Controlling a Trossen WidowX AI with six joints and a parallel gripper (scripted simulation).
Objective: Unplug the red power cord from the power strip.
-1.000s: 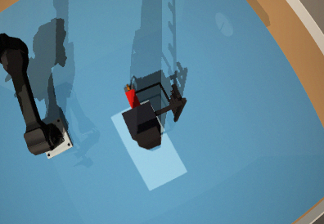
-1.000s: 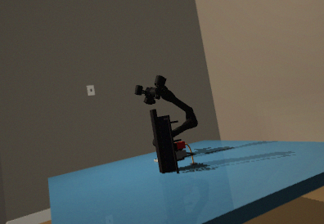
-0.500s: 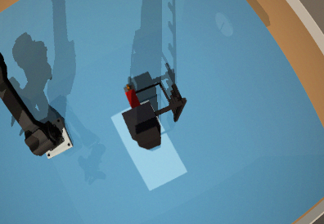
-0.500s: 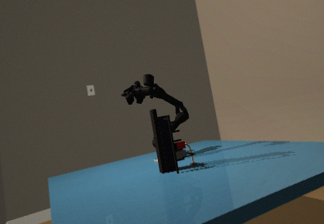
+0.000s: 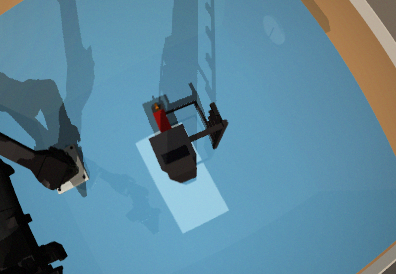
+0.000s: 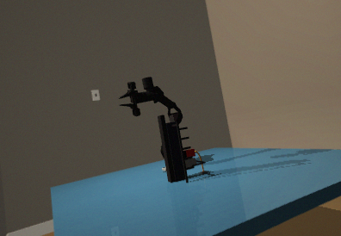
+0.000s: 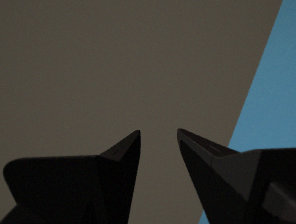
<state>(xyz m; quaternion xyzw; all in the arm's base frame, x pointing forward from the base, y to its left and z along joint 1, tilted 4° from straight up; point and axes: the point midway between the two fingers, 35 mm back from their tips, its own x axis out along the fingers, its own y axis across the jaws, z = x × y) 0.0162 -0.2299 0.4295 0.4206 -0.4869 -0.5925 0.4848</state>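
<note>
Right now the red plug is 310 mm below my gripper tip, 260 mm ahead of it and 190 mm to the left of it.
</note>
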